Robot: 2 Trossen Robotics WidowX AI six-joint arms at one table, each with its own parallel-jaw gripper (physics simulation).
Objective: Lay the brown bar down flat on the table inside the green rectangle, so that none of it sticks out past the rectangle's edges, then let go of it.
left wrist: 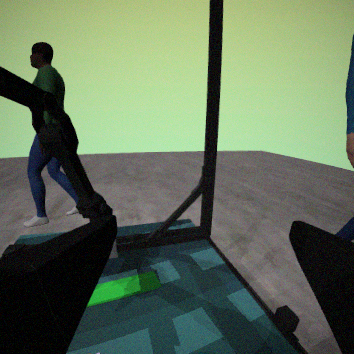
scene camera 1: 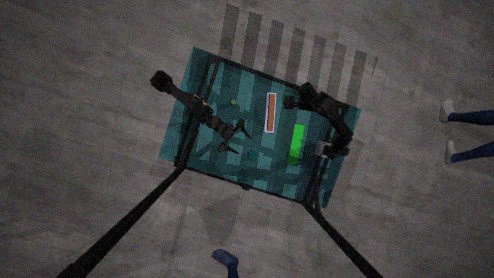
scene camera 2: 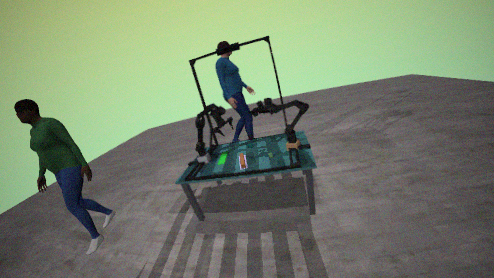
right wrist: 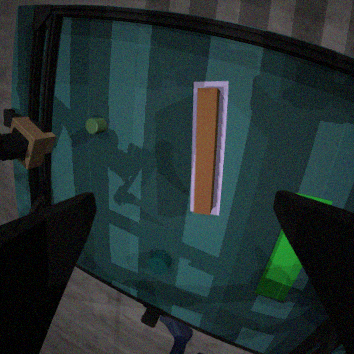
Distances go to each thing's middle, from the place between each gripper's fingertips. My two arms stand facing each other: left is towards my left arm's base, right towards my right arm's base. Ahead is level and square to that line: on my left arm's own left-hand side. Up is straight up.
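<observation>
There's the brown bar [right wrist: 208, 97], and my left hand, my left gripper that is, sits 370 mm above it, 230 mm short of it and 130 mm to the left of it. Counting from that same left hand, the pale lilac pad [right wrist: 221, 85] is 390 mm below, 230 mm ahead and 130 mm to the right, and the green rectangle [right wrist: 283, 265] is well below, a long way to the right and a bit ahead.
As for the brown bar and my right hand, the hand is 50 mm past the bar, 30 mm to the right of it and 290 mm above it. From my right hand, you'd find the pale lilac pad 50 mm behind, 30 mm to the left and 300 mm below, while the green rectangle is a good way behind, a good way to the right and far below.
</observation>
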